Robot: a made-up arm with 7 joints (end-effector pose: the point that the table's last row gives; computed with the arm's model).
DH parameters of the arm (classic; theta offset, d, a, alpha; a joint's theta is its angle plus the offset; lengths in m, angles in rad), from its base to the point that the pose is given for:
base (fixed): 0 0.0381 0 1.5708
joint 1: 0 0.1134 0.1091 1.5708
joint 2: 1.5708 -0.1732 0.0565 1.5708
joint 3: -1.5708 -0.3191 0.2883 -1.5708
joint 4: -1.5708 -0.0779 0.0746 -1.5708
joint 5: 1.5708 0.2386 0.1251 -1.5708
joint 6: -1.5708 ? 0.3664 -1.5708
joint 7: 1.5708 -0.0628 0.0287 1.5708
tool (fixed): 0 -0.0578 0 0
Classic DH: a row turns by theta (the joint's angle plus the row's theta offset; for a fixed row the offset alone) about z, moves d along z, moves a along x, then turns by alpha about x.
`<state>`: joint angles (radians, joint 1 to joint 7).
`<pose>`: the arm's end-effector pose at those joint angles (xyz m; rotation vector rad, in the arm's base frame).
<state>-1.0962 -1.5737 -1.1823 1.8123 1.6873 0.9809 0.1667</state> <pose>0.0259 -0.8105 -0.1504 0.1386 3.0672 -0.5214</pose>
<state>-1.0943 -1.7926 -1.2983 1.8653 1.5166 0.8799 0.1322</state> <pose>0.0478 -0.7950 -0.2984 -0.0884 3.0870 -0.3042</pose>
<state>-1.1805 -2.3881 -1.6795 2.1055 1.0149 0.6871 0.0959</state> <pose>0.0943 -0.5250 -0.7089 -0.7966 2.8669 0.4820</pose>
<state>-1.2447 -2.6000 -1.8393 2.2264 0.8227 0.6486 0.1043</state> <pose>0.0829 -0.3373 -0.8136 -0.9976 2.6470 0.7785</pose>
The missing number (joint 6, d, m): -0.1587
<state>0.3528 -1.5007 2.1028 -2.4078 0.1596 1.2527 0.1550</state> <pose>0.0431 -0.3216 0.7644 -0.0423 -0.2368 -2.2936</pose>
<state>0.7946 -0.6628 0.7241 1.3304 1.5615 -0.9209 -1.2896</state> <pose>-0.7886 -0.7348 0.4801 -1.2786 1.7328 -2.1646</pose>
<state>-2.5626 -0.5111 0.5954 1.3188 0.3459 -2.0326 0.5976</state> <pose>0.3344 -0.5650 -0.5040 2.5783 0.4701 -0.9982</pose>
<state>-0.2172 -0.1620 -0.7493 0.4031 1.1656 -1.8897 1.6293</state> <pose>0.0624 0.1991 0.4807 0.0132 2.7170 1.4511</pose>
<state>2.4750 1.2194 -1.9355 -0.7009 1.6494 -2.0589 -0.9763</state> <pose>0.0755 0.0139 0.2022 2.5221 -0.7228 -0.5196</pose>
